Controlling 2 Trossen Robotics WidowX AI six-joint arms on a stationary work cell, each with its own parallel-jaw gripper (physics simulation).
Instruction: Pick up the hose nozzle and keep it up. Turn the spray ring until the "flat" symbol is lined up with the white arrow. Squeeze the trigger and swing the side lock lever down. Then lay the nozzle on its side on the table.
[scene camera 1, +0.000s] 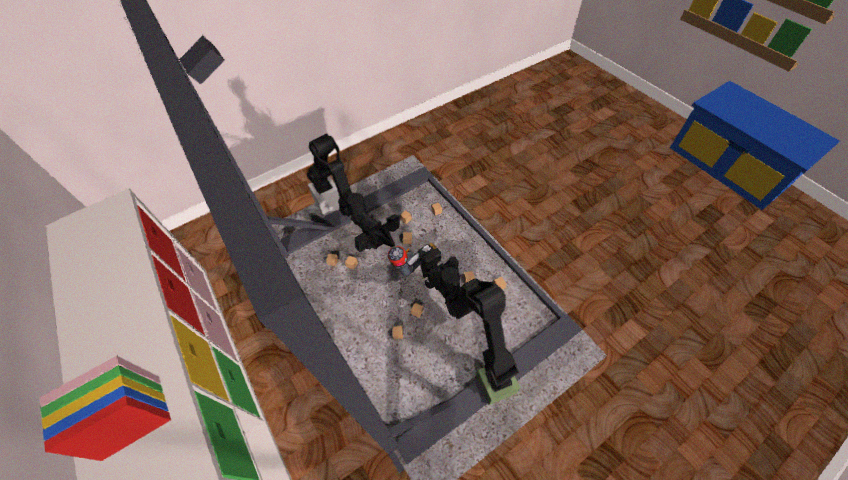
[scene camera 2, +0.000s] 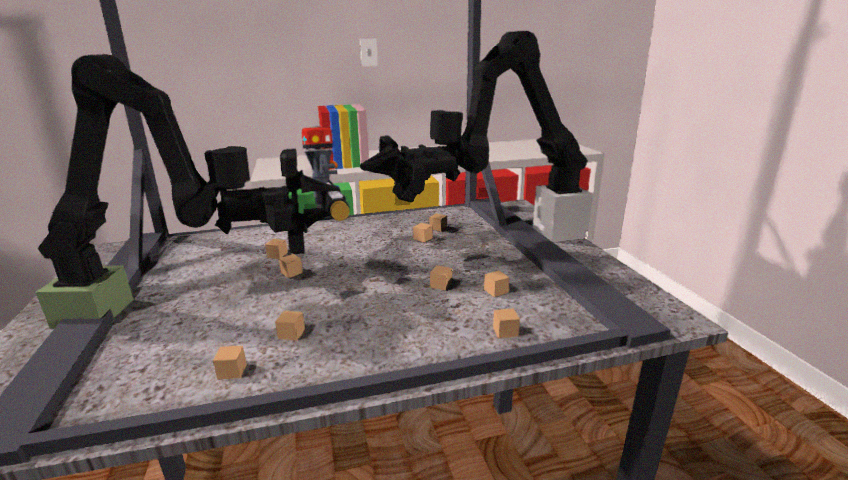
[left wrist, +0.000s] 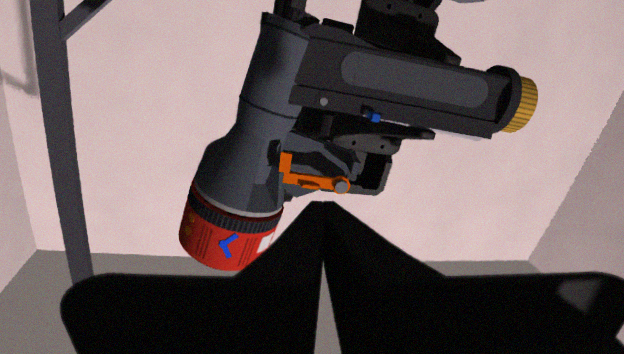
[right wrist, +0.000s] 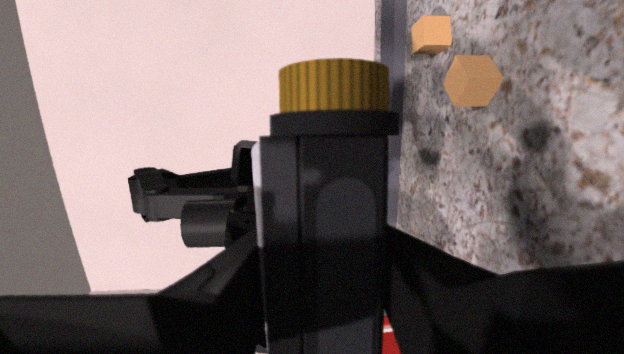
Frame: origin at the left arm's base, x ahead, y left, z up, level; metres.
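Where they show: left gripper, fingertip midpoint: (scene camera 1: 394, 245) (scene camera 2: 361, 167) (left wrist: 321, 212) (right wrist: 244, 299); right gripper, fingertip midpoint: (scene camera 1: 419, 252) (scene camera 2: 340, 199) (left wrist: 440, 99) (right wrist: 317, 234); left arm's base, link origin: (scene camera 1: 323, 186) (scene camera 2: 563, 189); right arm's base, link origin: (scene camera 1: 498, 378) (scene camera 2: 81, 278).
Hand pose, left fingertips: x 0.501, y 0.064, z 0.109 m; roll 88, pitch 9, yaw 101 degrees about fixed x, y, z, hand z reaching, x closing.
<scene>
Each offset is from my left fingertips to the top centre of the thing. Level surfaces: height alone.
The hose nozzle (scene camera 1: 407, 269) (scene camera 2: 320, 163) (left wrist: 272, 75) (right wrist: 345, 170) is up in the air, its red spray ring {dx +0.079, dy -0.028, dz +0.082 m} (scene camera 1: 397, 257) (scene camera 2: 316, 137) (left wrist: 212, 246) at the top in scene camera 2. My right gripper (right wrist: 317, 234) is shut on its dark handle, near the brass end. In the left wrist view the ring shows a blue chevron and part of a white mark; I cannot make out the white arrow or which symbol it meets. An orange lever {dx +0.055, dy +0.012, dz +0.017 m} (left wrist: 312, 180) shows on the nozzle's side. My left gripper (scene camera 2: 364, 164) (left wrist: 321, 212) is shut and empty, its tips a little apart from the nozzle.
Several small wooden cubes {dx +0.196, dy -0.124, dz -0.190 m} (scene camera 1: 397, 332) {dx +0.161, dy +0.218, dz -0.190 m} (scene camera 2: 289, 325) {dx -0.131, dy +0.121, dz -0.190 m} (right wrist: 473, 81) lie scattered on the speckled table {dz -0.224 m} (scene camera 1: 357, 309) (scene camera 2: 380, 356). A dark frame rail (scene camera 2: 333, 392) runs along the table edge. A low shelf unit with coloured drawers (scene camera 2: 398, 195) stands behind the table in scene camera 2.
</scene>
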